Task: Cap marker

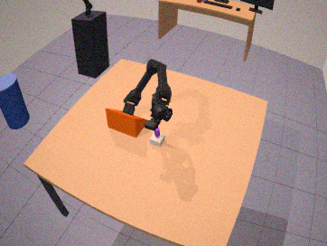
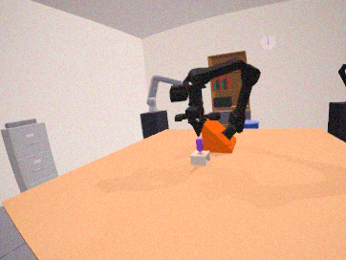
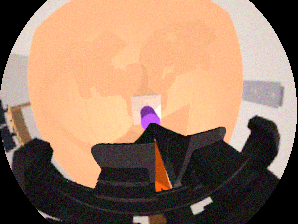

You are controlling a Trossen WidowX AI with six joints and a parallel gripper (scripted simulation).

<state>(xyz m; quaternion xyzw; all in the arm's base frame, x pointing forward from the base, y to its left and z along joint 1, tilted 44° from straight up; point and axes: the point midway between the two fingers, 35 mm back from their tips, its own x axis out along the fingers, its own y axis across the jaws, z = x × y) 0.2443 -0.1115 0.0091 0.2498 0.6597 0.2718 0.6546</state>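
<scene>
Now: gripper tip 9 cm above the holder block. Also, from my gripper tip: purple cap (3 cm below).
</scene>
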